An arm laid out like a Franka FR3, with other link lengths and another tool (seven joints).
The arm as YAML. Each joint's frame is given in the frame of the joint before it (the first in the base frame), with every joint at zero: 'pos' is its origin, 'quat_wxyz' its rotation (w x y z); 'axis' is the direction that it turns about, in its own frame. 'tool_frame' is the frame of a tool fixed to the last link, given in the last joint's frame.
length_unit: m
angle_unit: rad
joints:
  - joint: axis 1
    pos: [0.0, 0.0, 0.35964]
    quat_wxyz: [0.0, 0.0, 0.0, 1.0]
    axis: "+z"
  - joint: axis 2
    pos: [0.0, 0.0, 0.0]
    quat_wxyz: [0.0, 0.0, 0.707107, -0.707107]
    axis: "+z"
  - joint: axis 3
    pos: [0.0, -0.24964, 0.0]
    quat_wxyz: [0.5, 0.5, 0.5, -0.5]
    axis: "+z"
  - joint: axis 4
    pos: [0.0, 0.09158, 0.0]
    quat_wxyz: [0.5, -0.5, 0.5, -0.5]
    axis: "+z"
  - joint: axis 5
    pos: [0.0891, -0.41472, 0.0]
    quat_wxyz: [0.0, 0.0, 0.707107, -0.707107]
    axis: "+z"
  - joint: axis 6
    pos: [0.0, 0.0, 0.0]
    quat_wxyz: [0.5, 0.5, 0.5, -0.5]
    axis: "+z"
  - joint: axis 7
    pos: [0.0, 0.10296, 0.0]
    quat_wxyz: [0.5, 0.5, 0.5, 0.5]
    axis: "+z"
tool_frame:
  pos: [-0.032, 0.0, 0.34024]
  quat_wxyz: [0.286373, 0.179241, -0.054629, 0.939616]
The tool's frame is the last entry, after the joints.
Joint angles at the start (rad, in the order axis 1, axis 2, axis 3, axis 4, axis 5, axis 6, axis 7):
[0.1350, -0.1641, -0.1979, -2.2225, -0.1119, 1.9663, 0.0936]
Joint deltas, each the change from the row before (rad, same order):
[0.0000, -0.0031, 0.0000, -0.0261, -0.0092, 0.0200, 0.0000]
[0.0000, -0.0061, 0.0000, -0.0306, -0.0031, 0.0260, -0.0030]
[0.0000, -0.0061, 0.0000, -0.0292, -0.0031, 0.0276, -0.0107]
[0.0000, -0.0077, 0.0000, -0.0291, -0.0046, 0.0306, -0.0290]
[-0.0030, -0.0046, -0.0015, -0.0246, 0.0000, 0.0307, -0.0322]
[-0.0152, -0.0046, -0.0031, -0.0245, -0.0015, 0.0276, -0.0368]
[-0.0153, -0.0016, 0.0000, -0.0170, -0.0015, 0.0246, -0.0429]
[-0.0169, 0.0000, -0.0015, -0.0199, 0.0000, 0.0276, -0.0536]
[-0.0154, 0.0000, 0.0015, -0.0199, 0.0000, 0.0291, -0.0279]
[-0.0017, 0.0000, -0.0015, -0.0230, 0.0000, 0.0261, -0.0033]
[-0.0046, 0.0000, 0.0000, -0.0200, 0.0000, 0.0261, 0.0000]
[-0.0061, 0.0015, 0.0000, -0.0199, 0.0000, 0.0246, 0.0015]
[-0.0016, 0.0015, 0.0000, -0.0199, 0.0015, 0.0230, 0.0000]
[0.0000, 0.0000, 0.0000, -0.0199, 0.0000, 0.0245, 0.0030]
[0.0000, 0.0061, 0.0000, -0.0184, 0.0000, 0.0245, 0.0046]
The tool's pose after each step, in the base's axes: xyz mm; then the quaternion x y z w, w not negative. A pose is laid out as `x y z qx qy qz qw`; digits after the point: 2 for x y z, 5 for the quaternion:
490.41 -53.92 149.65 -0.24391 0.96140 0.02319 0.12525
486.19 -53.30 140.07 -0.24748 0.96041 0.02367 0.12574
482.95 -52.88 131.26 -0.25477 0.95825 0.02472 0.12740
480.94 -53.28 123.51 -0.27127 0.95324 0.02691 0.13046
480.07 -54.86 116.25 -0.28561 0.94835 0.03031 0.13468
477.22 -63.41 108.99 -0.29586 0.94473 0.03317 0.13732
476.40 -71.33 103.62 -0.31021 0.93960 0.03573 0.14016
474.31 -80.39 96.41 -0.32760 0.93321 0.03992 0.14215
472.83 -86.60 89.40 -0.33532 0.92987 0.04096 0.14570
469.33 -86.42 80.85 -0.33647 0.92915 0.04170 0.14742
467.13 -87.09 73.73 -0.33548 0.92902 0.04118 0.15060
463.76 -88.37 65.97 -0.33297 0.92962 0.04086 0.15254
460.08 -87.22 58.19 -0.33258 0.92950 0.04174 0.15386
457.34 -85.51 51.30 -0.33217 0.92923 0.04157 0.15642
453.37 -83.98 42.40 -0.33092 0.92960 0.04177 0.15682

